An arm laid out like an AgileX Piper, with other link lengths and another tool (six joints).
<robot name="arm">
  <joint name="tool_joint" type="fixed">
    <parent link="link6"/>
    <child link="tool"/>
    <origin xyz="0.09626 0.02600 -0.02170" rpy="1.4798 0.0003 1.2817"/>
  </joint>
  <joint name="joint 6" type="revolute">
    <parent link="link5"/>
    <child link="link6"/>
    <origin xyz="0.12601 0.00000 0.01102"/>
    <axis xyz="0.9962 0 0.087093"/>
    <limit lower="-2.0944" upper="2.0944"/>
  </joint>
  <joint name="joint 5" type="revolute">
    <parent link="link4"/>
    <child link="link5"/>
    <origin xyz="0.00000 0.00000 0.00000"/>
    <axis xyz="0 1 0"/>
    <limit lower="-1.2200" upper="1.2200"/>
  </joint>
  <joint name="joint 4" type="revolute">
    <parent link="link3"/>
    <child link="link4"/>
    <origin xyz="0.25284 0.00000 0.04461"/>
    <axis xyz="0.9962 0 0.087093"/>
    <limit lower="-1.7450" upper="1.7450"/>
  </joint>
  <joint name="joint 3" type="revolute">
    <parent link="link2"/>
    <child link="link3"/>
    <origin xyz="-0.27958 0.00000 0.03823"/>
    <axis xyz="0 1 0"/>
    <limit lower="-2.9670" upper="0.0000"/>
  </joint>
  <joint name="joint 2" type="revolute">
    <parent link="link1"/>
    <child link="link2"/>
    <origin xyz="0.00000 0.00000 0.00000"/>
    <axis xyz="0 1 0"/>
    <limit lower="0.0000" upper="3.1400"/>
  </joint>
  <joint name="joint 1" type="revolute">
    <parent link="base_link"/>
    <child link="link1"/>
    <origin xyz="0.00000 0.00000 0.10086"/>
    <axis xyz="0 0 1"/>
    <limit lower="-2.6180" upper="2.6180"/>
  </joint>
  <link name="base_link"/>
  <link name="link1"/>
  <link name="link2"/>
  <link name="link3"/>
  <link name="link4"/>
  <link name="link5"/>
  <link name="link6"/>
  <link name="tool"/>
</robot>
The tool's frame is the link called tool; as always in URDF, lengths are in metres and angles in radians.
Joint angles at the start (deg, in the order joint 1, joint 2, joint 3, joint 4, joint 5, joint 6):
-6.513, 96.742, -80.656, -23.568, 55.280, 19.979
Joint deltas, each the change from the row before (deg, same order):
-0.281, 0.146, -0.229, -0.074, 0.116, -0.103
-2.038, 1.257, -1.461, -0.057, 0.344, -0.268
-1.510, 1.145, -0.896, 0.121, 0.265, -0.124
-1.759, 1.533, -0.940, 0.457, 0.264, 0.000
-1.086, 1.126, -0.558, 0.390, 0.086, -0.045
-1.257, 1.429, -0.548, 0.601, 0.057, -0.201
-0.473, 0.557, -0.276, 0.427, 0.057, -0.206
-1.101, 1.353, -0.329, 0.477, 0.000, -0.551
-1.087, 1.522, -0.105, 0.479, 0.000, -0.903
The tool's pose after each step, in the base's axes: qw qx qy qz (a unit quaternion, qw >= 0); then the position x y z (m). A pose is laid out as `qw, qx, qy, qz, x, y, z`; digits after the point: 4 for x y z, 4 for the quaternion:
0.3533, 0.7635, 0.5355, -0.0746, 0.3896, -0.0922, 0.1394
0.3520, 0.7717, 0.5231, -0.0828, 0.3913, -0.1074, 0.1386
0.3476, 0.7787, 0.5144, -0.0904, 0.3917, -0.1181, 0.1352
0.3388, 0.7885, 0.5038, -0.0987, 0.3918, -0.1295, 0.1289
0.3318, 0.7945, 0.4978, -0.1039, 0.3919, -0.1363, 0.1236
0.3219, 0.8011, 0.4923, -0.1101, 0.3916, -0.1436, 0.1158
0.3173, 0.8038, 0.4907, -0.1115, 0.3917, -0.1458, 0.1129
0.3079, 0.8074, 0.4891, -0.1186, 0.3904, -0.1524, 0.1045
0.2962, 0.8091, 0.4911, -0.1280, 0.3877, -0.1586, 0.0936

